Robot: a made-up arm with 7 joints.
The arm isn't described. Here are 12 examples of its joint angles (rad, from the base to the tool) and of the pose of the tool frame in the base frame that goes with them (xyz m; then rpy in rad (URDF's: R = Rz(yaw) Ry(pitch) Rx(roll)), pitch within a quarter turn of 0, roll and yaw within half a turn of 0).
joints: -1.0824 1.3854 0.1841 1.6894 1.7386 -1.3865 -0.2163
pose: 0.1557 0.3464 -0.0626 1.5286 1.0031 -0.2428
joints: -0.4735 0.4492 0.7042 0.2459 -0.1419 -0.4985 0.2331
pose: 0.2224 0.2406 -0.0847 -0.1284 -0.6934 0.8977
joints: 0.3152 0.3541 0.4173 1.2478 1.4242 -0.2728 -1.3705
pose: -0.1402 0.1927 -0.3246 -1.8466 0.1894 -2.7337
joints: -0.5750 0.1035 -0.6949 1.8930 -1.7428 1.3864 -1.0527
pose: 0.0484 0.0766 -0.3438 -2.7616 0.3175 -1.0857
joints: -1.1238 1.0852 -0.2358 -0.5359 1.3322 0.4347 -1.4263
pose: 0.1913 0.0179 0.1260 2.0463 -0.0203 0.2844
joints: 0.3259 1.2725 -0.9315 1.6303 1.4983 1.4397 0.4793
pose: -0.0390 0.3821 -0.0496 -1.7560 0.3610 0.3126
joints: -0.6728 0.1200 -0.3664 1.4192 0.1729 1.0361 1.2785
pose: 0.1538 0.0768 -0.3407 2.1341 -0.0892 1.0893
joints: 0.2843 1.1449 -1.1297 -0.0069 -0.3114 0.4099 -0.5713
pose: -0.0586 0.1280 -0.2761 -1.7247 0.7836 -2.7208
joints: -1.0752 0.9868 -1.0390 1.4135 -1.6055 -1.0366 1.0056
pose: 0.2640 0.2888 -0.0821 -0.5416 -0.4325 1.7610
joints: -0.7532 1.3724 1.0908 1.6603 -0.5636 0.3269 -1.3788
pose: 0.1172 0.3911 -0.0885 -0.6933 -0.4284 0.0303
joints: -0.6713 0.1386 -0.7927 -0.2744 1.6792 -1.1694 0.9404
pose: 0.1434 -0.1396 -0.0927 2.2610 -0.5003 -2.6252
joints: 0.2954 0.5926 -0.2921 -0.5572 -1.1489 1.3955 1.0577
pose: 0.0820 0.0276 -0.1893 1.7382 1.2940 1.4082
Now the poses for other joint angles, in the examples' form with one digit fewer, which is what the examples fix.
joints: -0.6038 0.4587 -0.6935 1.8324 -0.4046 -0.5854 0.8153
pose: 0.122 0.223 -0.309 1.115 0.041 0.886
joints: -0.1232 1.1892 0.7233 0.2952 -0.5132 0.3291 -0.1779
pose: 0.180 0.317 0.017 0.451 -0.015 0.537
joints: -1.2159 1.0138 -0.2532 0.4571 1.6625 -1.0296 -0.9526
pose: 0.321 0.132 0.033 -2.988 0.635 0.598
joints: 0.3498 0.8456 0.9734 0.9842 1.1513 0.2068 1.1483
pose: -0.071 0.380 -0.147 2.463 -0.676 0.869
